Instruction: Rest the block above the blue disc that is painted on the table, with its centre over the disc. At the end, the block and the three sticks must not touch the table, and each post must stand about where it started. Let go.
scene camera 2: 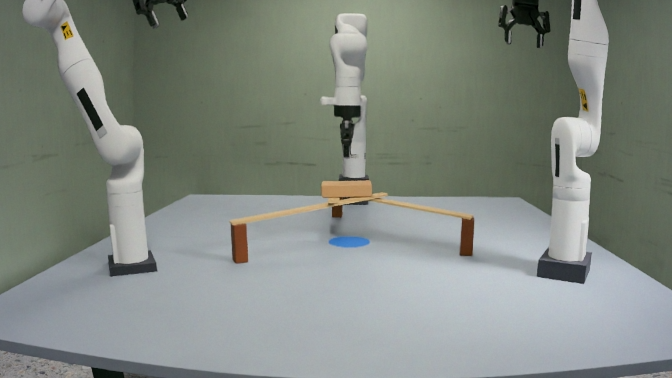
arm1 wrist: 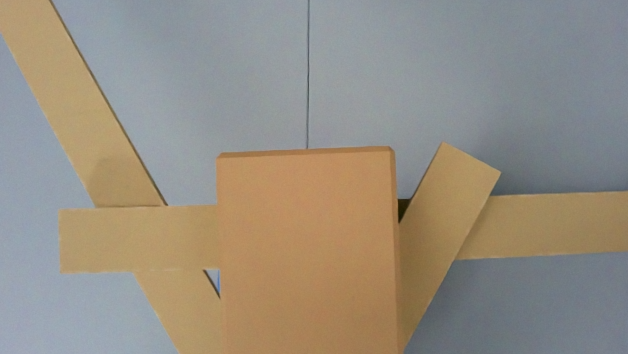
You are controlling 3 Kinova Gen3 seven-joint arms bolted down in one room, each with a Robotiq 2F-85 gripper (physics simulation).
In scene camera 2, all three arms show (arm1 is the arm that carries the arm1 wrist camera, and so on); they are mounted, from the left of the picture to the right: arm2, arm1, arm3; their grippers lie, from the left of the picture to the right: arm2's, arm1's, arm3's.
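Observation:
The orange-tan block (arm1 wrist: 307, 250) (scene camera 2: 346, 189) lies level on the crossed sticks. In scene camera 2 it appears above the blue disc (arm1 wrist: 218, 284) (scene camera 2: 349, 242); exact centring in depth cannot be told. The left stick (scene camera 2: 280, 213) runs from the left post (scene camera 2: 239, 243), the right stick (scene camera 2: 425, 208) from the right post (scene camera 2: 467, 237). A third stick's end shows near the back post (scene camera 2: 337, 211). All posts stand upright. Arm1's gripper (scene camera 2: 347, 154) is above the block, clear of it, seen edge-on and open. Arm2's gripper (scene camera 2: 169, 19) and arm3's gripper (scene camera 2: 524, 42) are open and high up.
Arm2's base (scene camera 2: 132, 263) stands at the left of the table (scene camera 2: 345, 315), arm3's base (scene camera 2: 564, 266) at the right. Arm1 stands at the back, behind the sticks. In the wrist view, a horizontal stick (arm1 wrist: 135, 240) crosses two slanted sticks.

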